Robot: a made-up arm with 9 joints. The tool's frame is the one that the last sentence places.
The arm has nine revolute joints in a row. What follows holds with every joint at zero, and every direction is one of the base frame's.
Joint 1 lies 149.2 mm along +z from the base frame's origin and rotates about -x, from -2.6 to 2.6 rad.
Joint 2 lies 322 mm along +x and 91.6 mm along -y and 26.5 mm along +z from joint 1 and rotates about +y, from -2.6 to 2.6 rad.
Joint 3 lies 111.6 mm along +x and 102.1 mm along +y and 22 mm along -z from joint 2 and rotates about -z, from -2.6 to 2.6 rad.
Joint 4 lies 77.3 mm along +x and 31.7 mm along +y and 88 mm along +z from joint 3 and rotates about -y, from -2.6 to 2.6 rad.
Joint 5 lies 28.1 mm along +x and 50.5 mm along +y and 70.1 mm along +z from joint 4 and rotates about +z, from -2.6 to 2.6 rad.
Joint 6 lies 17.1 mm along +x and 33.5 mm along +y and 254.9 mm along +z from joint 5 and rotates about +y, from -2.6 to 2.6 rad.
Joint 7 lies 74.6 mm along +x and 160.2 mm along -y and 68.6 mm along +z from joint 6 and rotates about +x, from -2.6 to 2.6 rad.
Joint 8 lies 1.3 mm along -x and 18.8 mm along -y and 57.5 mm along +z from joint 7 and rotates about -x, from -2.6 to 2.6 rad.
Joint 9 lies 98.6 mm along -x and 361.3 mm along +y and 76.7 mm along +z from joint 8 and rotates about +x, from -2.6 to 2.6 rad.
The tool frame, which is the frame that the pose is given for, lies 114 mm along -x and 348.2 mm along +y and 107.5 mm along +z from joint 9; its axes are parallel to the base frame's.
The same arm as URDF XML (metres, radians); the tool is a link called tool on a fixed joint. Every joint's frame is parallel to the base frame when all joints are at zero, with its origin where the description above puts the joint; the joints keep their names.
<robot name="arm">
  <link name="base"/>
  <link name="link1"/>
  <link name="link2"/>
  <link name="link3"/>
  <link name="link4"/>
  <link name="link5"/>
  <link name="link6"/>
  <link name="link7"/>
  <link name="link8"/>
  <link name="link9"/>
  <link name="tool"/>
  <joint name="joint 1" type="revolute">
    <parent link="base"/>
    <child link="link1"/>
    <origin xyz="0 0 0.1492" rpy="0 0 0"/>
    <axis xyz="-1 0 0"/>
    <limit lower="-2.6" upper="2.6"/>
  </joint>
  <joint name="joint 2" type="revolute">
    <parent link="link1"/>
    <child link="link2"/>
    <origin xyz="0.322 -0.0916 0.0265" rpy="0 0 0"/>
    <axis xyz="0 1 0"/>
    <limit lower="-2.6" upper="2.6"/>
  </joint>
  <joint name="joint 3" type="revolute">
    <parent link="link2"/>
    <child link="link3"/>
    <origin xyz="0.1116 0.1021 -0.022" rpy="0 0 0"/>
    <axis xyz="0 0 -1"/>
    <limit lower="-2.6" upper="2.6"/>
  </joint>
  <joint name="joint 4" type="revolute">
    <parent link="link3"/>
    <child link="link4"/>
    <origin xyz="0.0773 0.0317 0.088" rpy="0 0 0"/>
    <axis xyz="0 -1 0"/>
    <limit lower="-2.6" upper="2.6"/>
  </joint>
  <joint name="joint 5" type="revolute">
    <parent link="link4"/>
    <child link="link5"/>
    <origin xyz="0.0281 0.0505 0.0701" rpy="0 0 0"/>
    <axis xyz="0 0 1"/>
    <limit lower="-2.6" upper="2.6"/>
  </joint>
  <joint name="joint 6" type="revolute">
    <parent link="link5"/>
    <child link="link6"/>
    <origin xyz="0.0171 0.0335 0.2549" rpy="0 0 0"/>
    <axis xyz="0 1 0"/>
    <limit lower="-2.6" upper="2.6"/>
  </joint>
  <joint name="joint 7" type="revolute">
    <parent link="link6"/>
    <child link="link7"/>
    <origin xyz="0.0746 -0.1602 0.0686" rpy="0 0 0"/>
    <axis xyz="1 0 0"/>
    <limit lower="-2.6" upper="2.6"/>
  </joint>
  <joint name="joint 8" type="revolute">
    <parent link="link7"/>
    <child link="link8"/>
    <origin xyz="-0.0013 -0.0188 0.0575" rpy="0 0 0"/>
    <axis xyz="-1 0 0"/>
    <limit lower="-2.6" upper="2.6"/>
  </joint>
  <joint name="joint 9" type="revolute">
    <parent link="link8"/>
    <child link="link9"/>
    <origin xyz="-0.0986 0.3613 0.0767" rpy="0 0 0"/>
    <axis xyz="1 0 0"/>
    <limit lower="-2.6" upper="2.6"/>
  </joint>
  <joint name="tool_fixed" type="fixed">
    <parent link="link9"/>
    <child link="tool"/>
    <origin xyz="-0.114 0.3482 0.1075" rpy="0 0 0"/>
  </joint>
</robot>

